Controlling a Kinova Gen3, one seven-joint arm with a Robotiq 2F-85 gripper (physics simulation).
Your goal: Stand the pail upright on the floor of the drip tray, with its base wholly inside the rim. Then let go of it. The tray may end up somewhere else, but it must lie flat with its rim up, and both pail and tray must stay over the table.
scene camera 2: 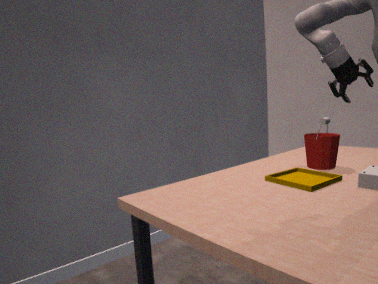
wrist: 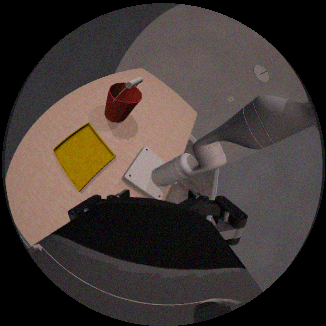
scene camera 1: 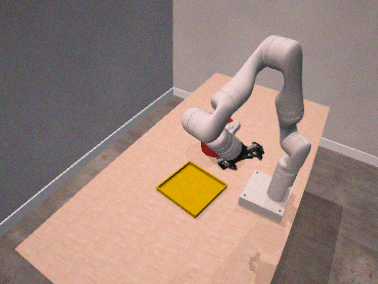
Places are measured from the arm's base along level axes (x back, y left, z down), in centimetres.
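Where they show: gripper, fingertip midpoint: (scene camera 2: 360, 94) (wrist: 158, 196) (scene camera 1: 248, 163); arm's base, origin of the base link: (wrist: 158, 176) (scene camera 1: 277, 194).
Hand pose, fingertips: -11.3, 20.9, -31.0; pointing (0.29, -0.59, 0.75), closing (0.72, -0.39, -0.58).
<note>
Each offset is from my fingertips to the top centre of the thing, as dx, dy, dz. "spot": to the spot under its first point. Level surfaces: height alone.
A red pail (scene camera 1: 207, 149) (scene camera 2: 321, 151) (wrist: 119, 106) stands upright on the table beside the tray. Its thin wire handle with a pale grip @(spot: -26.2, -35.3, +11.1) (scene camera 2: 326, 120) (wrist: 135, 82) is raised above the rim. In scene camera 1 the arm hides much of the pail. The yellow drip tray @(-24.9, -6.8, +34.1) (scene camera 1: 192, 190) (scene camera 2: 304, 179) (wrist: 85, 157) lies flat with its rim up, and its floor is bare. My gripper (scene camera 1: 244, 159) (scene camera 2: 359, 92) (wrist: 158, 196) is open and empty. It hangs tilted, high above the table and well above the pail, apart from both pail and tray.
The pale square robot base (scene camera 1: 262, 197) (scene camera 2: 369, 178) (wrist: 145, 170) stands on the wooden table @(dz +36.3) (scene camera 1: 115, 200) (scene camera 2: 215, 210) (wrist: 35, 200) near one long edge, beside the tray. The arm arches over the table. A dark grey wall (scene camera 1: 85, 65) (scene camera 2: 130, 90) rises beyond the table's opposite long edge.
</note>
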